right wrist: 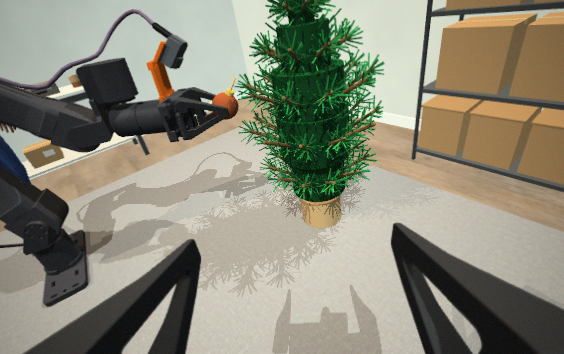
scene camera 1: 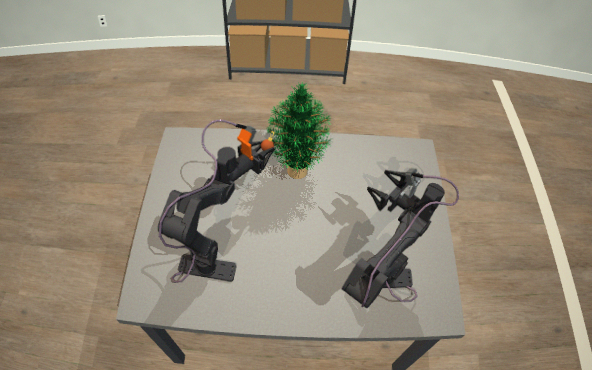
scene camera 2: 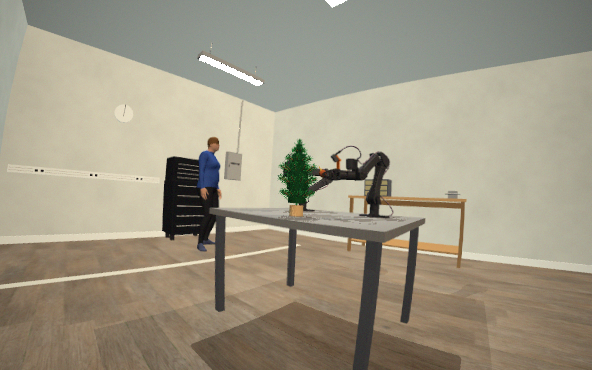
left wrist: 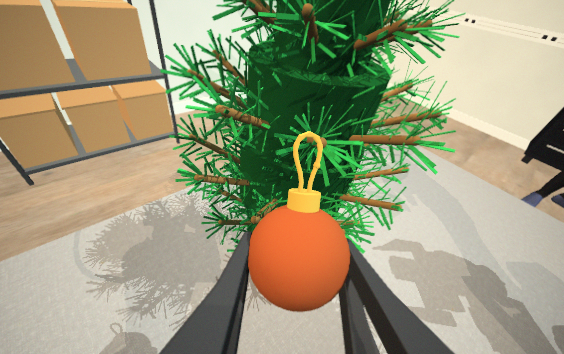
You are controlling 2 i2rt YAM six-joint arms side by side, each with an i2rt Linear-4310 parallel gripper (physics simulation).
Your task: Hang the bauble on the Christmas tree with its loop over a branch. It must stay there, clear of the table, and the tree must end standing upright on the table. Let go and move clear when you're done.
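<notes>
The orange bauble [scene camera 1: 267, 144] [left wrist: 299, 259] [right wrist: 226, 105] has a gold cap and a yellow loop [left wrist: 308, 159] that stands upright above it. My left gripper [scene camera 1: 266, 150] [left wrist: 295, 242] is shut on the bauble and holds it well above the table, beside the tree. The green tree [scene camera 1: 300, 125] [scene camera 2: 298, 172] [left wrist: 310, 100] [right wrist: 312, 100] stands upright in its tan pot [scene camera 1: 297, 173] [scene camera 2: 296, 210] [right wrist: 321, 213]. In the left wrist view the loop overlaps a branch tip that points at the camera; whether they touch I cannot tell. My right gripper [scene camera 1: 386, 188] [right wrist: 292, 240] is open and empty, away from the tree.
The grey table [scene camera 1: 295, 310] [scene camera 2: 300, 222] carries both arms and the tree. Brown branches stick out all around the tree, several near the bauble. A shelf rack [scene camera 1: 290, 73] with boxes stands beyond the table. A person [scene camera 2: 209, 172] stands by a black cabinet [scene camera 2: 181, 197].
</notes>
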